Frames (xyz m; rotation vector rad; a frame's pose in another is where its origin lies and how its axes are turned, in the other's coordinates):
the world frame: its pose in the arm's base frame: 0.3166 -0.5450 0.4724 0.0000 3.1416 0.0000
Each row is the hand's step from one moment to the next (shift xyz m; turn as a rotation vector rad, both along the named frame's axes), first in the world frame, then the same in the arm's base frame.
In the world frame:
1: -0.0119 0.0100 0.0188 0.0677 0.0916 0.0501
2: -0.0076 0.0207 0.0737 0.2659 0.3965 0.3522
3: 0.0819 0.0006 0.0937 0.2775 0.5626 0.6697
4: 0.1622 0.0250 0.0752 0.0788 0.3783 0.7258
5: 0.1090 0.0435 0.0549 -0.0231 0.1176 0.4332
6: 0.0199 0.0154 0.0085 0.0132 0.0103 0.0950
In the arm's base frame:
1: 0.0119 0.0100 -0.0188 -0.0677 0.0916 -0.0501
2: 0.0076 0.0207 -0.0737 -0.2659 0.3965 -0.3522
3: -0.0819 0.0006 -0.0937 -0.2775 0.5626 -0.6697
4: -0.1622 0.0250 -0.0752 -0.0788 0.3783 -0.7258
5: -0.1090 0.0435 -0.0549 0.0231 0.1176 -0.4332
6: -0.0199 0.0154 -0.0085 -0.0132 0.0103 -0.0950

